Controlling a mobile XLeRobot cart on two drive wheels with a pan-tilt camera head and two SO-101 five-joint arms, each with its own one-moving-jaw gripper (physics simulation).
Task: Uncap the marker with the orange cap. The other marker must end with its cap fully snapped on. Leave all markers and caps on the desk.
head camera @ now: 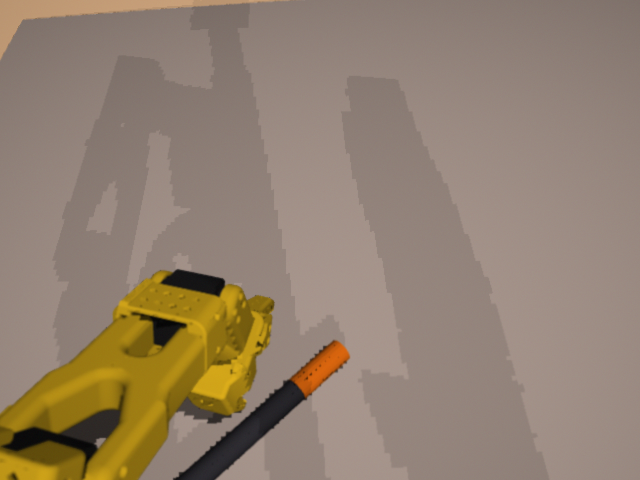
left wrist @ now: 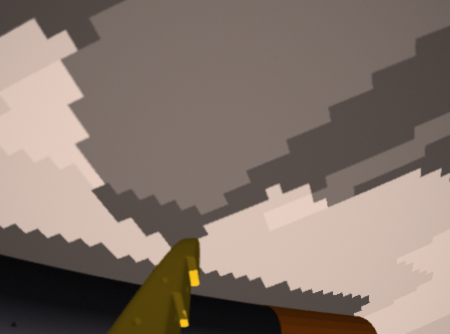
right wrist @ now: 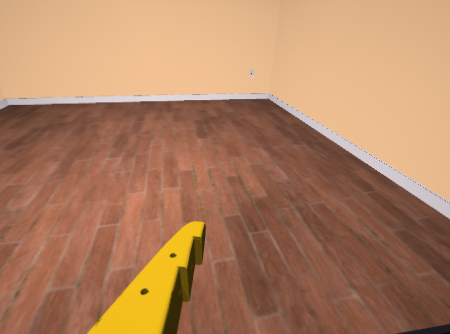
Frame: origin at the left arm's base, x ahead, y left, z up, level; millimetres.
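Seen in the pictures: left hand, tool point: (head camera: 240, 400) (left wrist: 198, 255); right hand, tool point: (right wrist: 204, 237).
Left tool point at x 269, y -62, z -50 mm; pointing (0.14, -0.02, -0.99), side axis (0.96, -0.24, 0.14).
Observation:
Offsets run from my left tool point to a thing's top centre. Level surfaces: height alone.
The black marker @(dx -16, dy -21, dz +14 mm) (head camera: 248, 431) (left wrist: 60, 297) lies slanted on the desk, with its orange cap @(dx +26, dy -61, dz +14 mm) (head camera: 321, 367) (left wrist: 325, 322) on its upper right end in the head view. Its lower end is cut off by the picture edge. The other marker does not show. My left gripper (head camera: 253, 351) (left wrist: 193, 250) is open, just left of the marker in the head view. In the left wrist view its one visible jaw is drawn across the black barrel, left of the cap. Whether it touches is unclear. My right gripper (right wrist: 199, 232) is open and points out over the floor.
The grey desk @(dz -5 mm) (head camera: 542, 180) carries broad arm shadows, and its far left corner shows at the top left of the head view. The right wrist view shows a brown plank floor @(dz -725 mm) (right wrist: 300, 210), white skirting and beige walls (right wrist: 125, 45).

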